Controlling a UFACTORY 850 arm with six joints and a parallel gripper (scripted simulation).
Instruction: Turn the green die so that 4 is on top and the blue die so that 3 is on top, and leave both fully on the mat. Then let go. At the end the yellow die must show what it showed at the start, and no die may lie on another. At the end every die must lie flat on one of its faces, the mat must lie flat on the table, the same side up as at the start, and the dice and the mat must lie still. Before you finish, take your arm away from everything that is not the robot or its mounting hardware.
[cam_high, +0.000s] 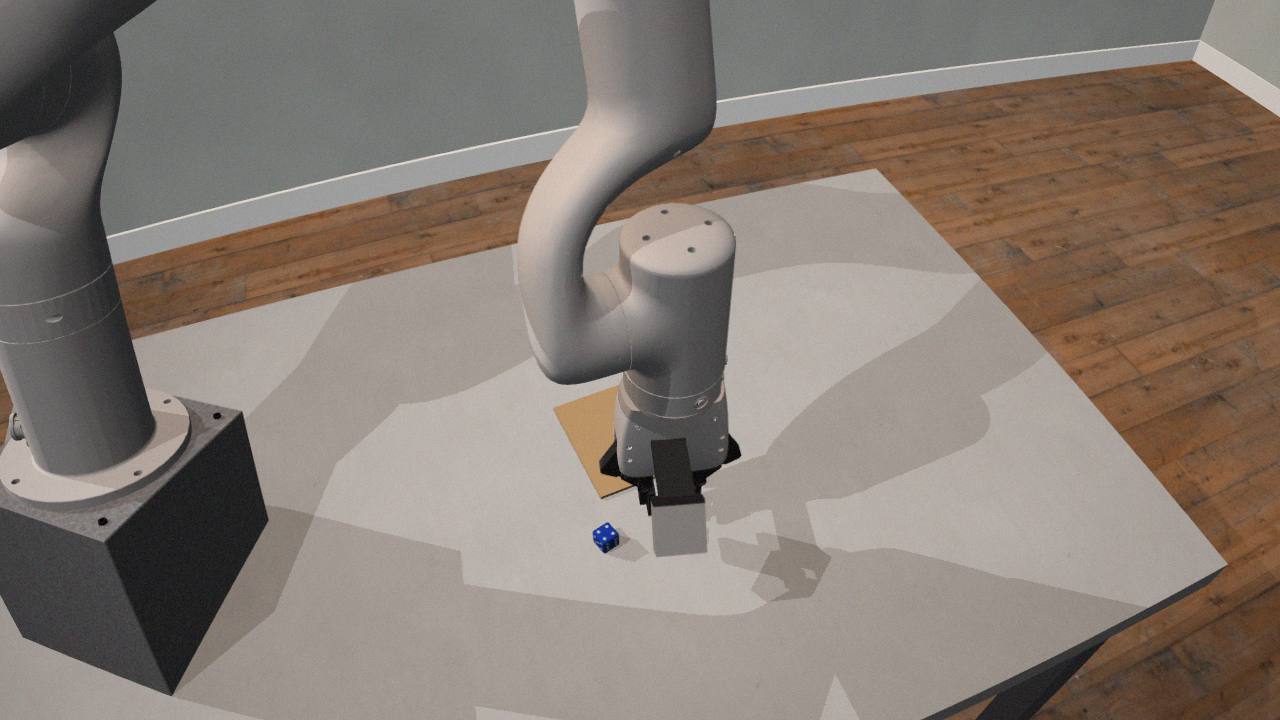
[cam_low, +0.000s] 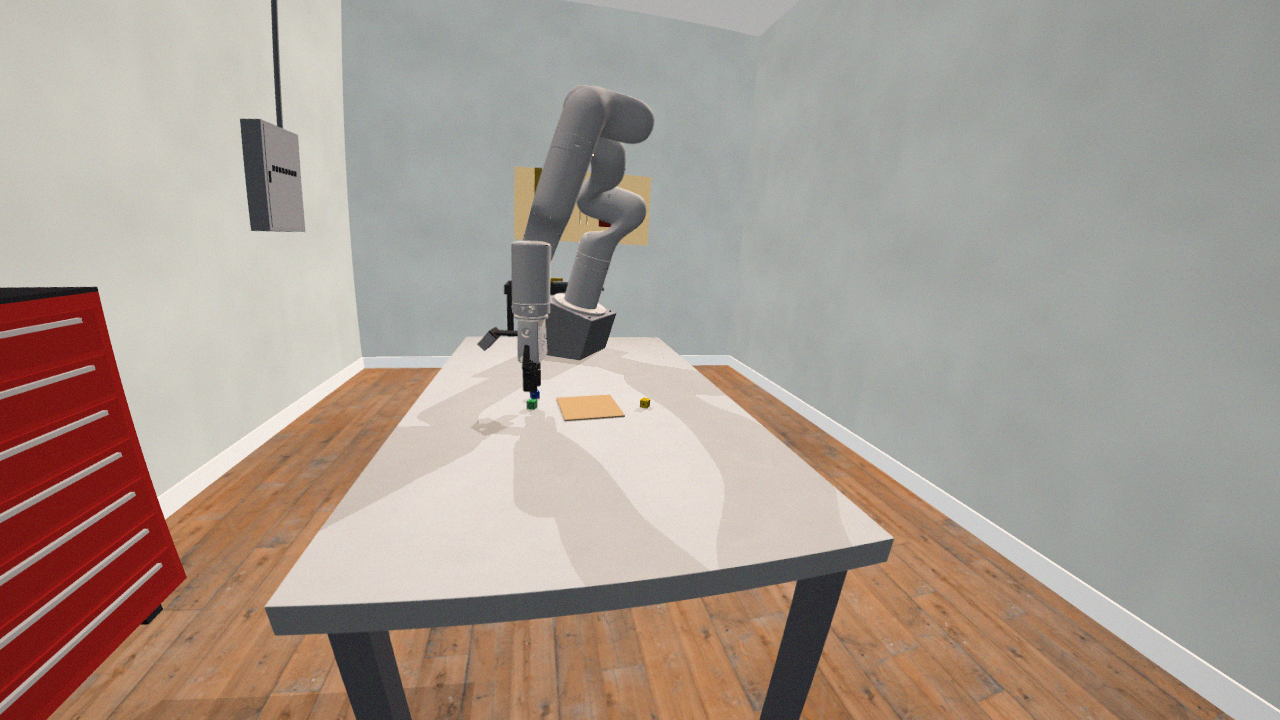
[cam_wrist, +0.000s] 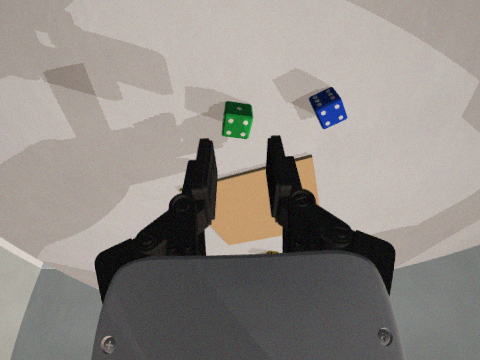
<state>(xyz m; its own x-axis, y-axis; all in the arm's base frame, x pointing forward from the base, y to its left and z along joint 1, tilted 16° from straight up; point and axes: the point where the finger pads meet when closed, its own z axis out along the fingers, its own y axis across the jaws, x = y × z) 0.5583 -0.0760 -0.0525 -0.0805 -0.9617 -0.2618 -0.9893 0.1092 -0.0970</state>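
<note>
Right now the green die is 60 mm below my hand. From my hand the other things lie so: blue die 70 mm behind, 60 mm below; then tan mat 10 mm behind, 130 mm to the left, 70 mm below; then yellow die 20 mm behind, 270 mm to the left, 60 mm below.
</note>
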